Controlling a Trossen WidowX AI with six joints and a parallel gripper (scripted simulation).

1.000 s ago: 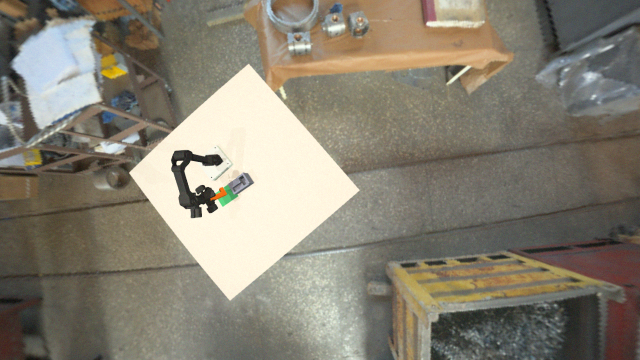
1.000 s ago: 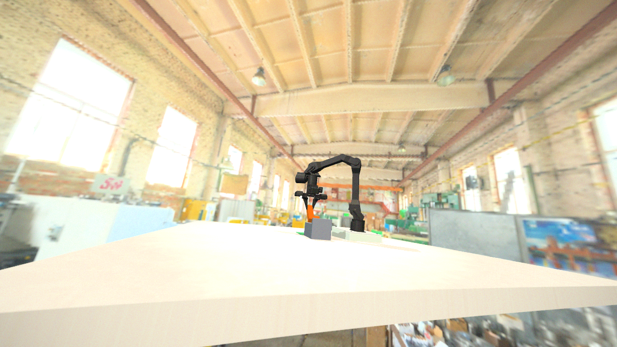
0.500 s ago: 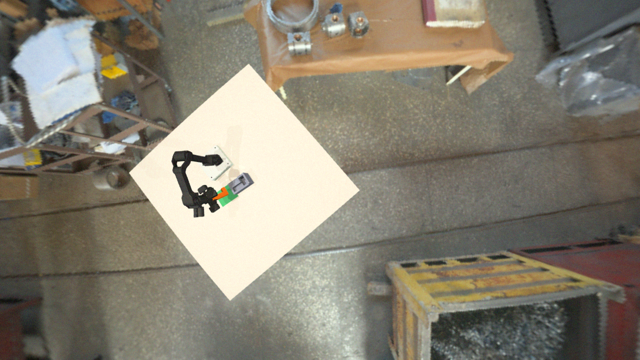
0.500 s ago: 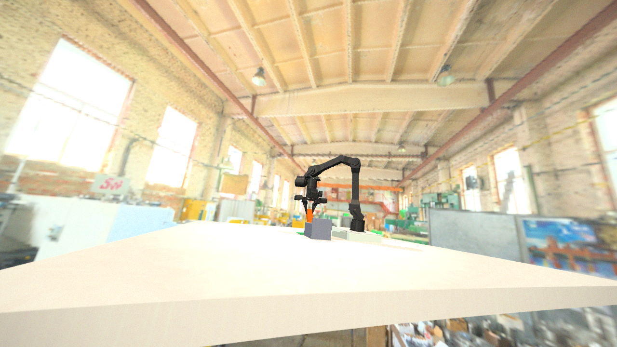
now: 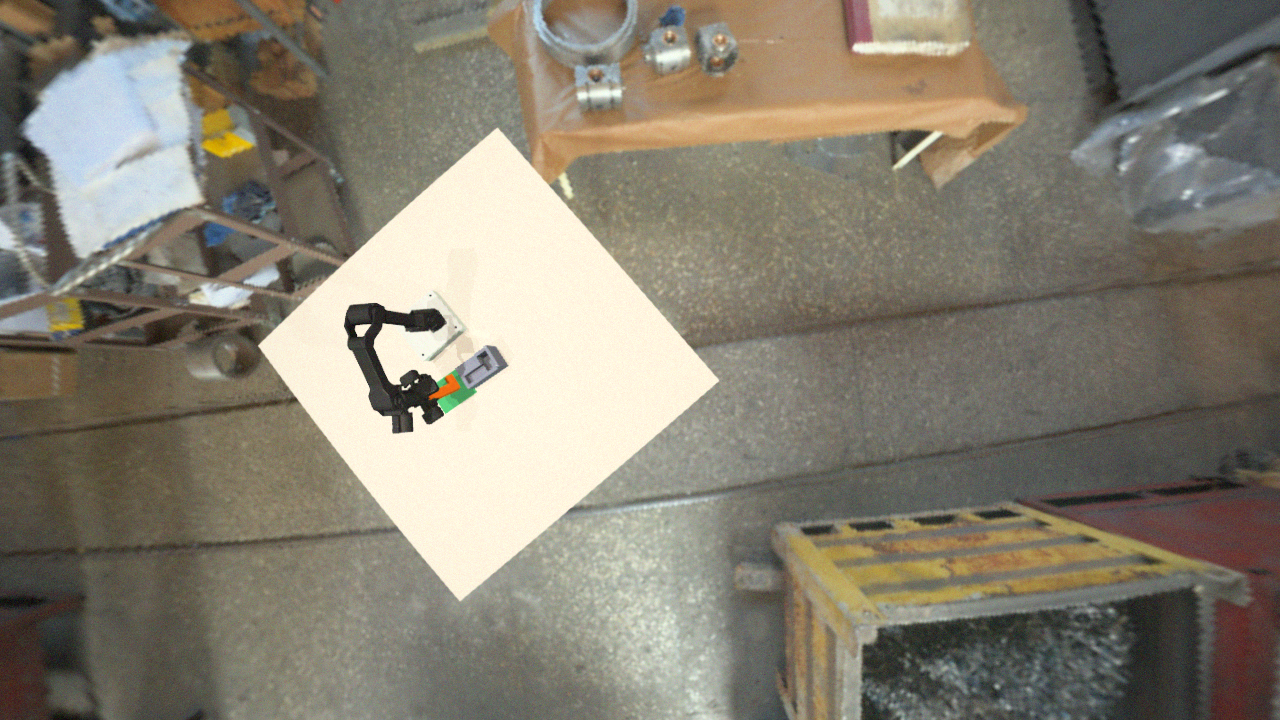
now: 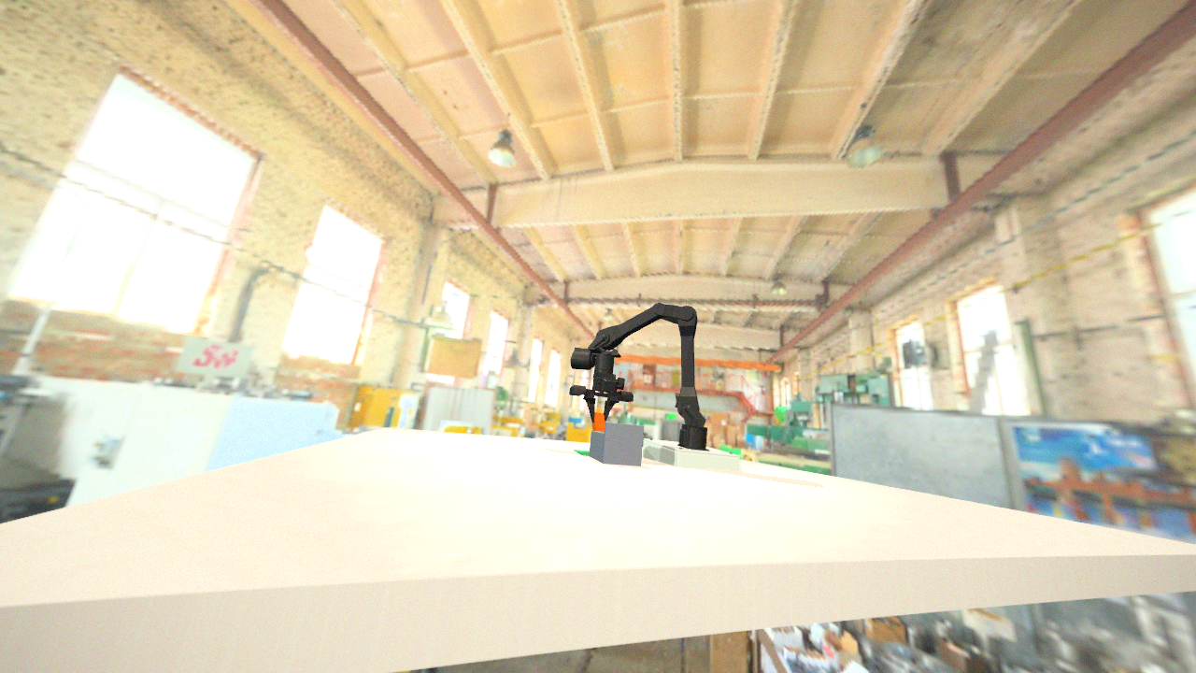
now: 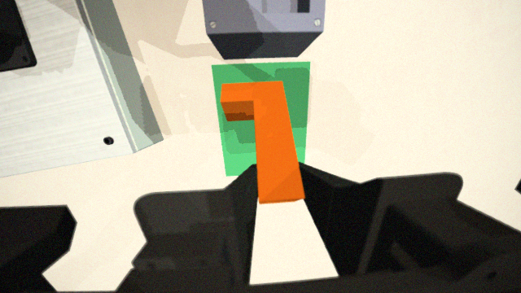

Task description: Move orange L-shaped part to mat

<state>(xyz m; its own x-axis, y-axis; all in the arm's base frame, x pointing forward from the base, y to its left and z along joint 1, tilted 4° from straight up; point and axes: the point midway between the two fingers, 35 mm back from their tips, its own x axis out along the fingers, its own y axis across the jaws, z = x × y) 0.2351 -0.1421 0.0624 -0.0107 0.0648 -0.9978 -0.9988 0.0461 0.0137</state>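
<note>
The green mat lies 2 cm to the left of my gripper tip and 10 cm below it. Round my gripper tip: orange L-shaped part (1 cm behind, 3 cm to the left, 3 cm below).
</note>
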